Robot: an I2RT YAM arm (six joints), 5 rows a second.
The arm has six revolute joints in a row. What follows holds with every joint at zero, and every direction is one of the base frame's. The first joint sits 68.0 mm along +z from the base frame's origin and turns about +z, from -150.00 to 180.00 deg. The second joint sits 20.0 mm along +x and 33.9 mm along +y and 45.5 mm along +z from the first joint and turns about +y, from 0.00 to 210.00 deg. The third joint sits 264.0 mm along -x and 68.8 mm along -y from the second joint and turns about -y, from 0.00 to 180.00 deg. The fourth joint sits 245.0 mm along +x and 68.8 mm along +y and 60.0 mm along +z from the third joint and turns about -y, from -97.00 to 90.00 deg. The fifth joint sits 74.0 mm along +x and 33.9 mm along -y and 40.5 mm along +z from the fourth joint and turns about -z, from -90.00 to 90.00 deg. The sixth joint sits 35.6 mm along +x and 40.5 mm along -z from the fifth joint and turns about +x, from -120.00 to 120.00 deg. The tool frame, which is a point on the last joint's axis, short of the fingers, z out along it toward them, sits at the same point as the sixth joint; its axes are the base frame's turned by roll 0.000, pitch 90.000 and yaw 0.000 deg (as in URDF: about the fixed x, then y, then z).
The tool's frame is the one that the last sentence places.
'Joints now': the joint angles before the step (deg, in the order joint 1, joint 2, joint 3, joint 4, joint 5, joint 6). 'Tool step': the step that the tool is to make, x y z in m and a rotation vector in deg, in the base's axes. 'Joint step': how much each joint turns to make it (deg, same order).
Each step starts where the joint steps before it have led.
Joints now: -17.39 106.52 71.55 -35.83 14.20 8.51
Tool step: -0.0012 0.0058 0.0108 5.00 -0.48 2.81
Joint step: 0.29 -1.21 1.31 -3.38 -5.47 -0.82
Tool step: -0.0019 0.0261 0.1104 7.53 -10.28 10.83
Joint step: 2.71 -7.98 14.53 -14.47 -12.36 -3.70
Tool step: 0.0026 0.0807 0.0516 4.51 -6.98 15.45
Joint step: 12.54 -2.46 7.70 -3.88 -6.17 0.13
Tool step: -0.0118 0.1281 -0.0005 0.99 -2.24 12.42
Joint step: 21.53 0.80 -0.02 4.23 4.63 7.94
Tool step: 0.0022 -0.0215 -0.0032 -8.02 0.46 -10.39
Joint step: -2.34 0.00 0.01 -3.00 10.71 2.40
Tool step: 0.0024 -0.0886 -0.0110 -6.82 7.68 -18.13
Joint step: -13.89 0.47 -0.27 -8.21 6.69 1.23
